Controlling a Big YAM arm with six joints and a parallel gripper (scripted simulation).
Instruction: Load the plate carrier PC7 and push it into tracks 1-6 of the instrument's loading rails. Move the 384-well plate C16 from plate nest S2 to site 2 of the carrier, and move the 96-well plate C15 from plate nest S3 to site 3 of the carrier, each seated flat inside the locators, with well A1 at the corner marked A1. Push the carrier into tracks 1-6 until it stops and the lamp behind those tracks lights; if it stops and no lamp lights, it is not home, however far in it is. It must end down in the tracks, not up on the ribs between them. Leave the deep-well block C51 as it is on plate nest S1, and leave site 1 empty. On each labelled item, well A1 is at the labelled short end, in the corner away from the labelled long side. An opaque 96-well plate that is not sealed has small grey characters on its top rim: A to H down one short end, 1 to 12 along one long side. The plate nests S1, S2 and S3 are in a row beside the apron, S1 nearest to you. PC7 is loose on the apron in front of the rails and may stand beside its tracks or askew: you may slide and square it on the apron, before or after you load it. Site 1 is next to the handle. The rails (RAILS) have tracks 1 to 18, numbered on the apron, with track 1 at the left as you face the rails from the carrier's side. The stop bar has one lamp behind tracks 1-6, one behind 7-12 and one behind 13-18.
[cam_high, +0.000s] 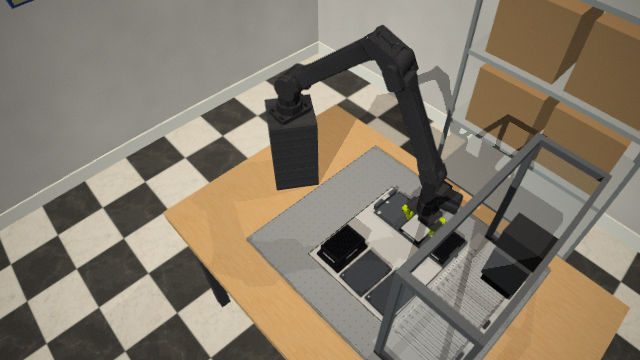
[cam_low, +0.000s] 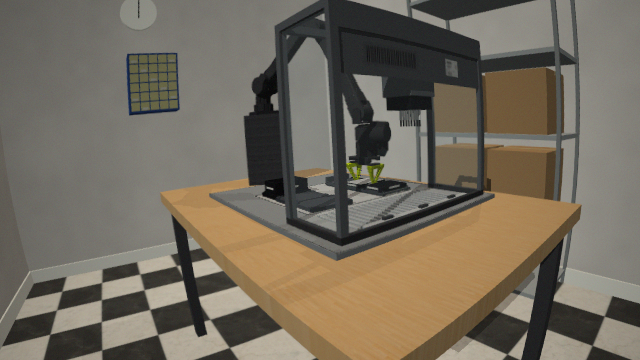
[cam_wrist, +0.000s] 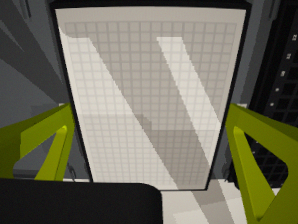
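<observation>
My gripper is now 1 cm above the dark grey carrier PC7. Also, from my hand: plate nest S2: 26 cm to the right, 2 cm below, 1 cm ahead; then plate nest S3: 25 cm to the right, 12 cm ahead, 2 cm below; then black 96-well plate C15: 10 cm ahead, 1 cm to the left.
</observation>
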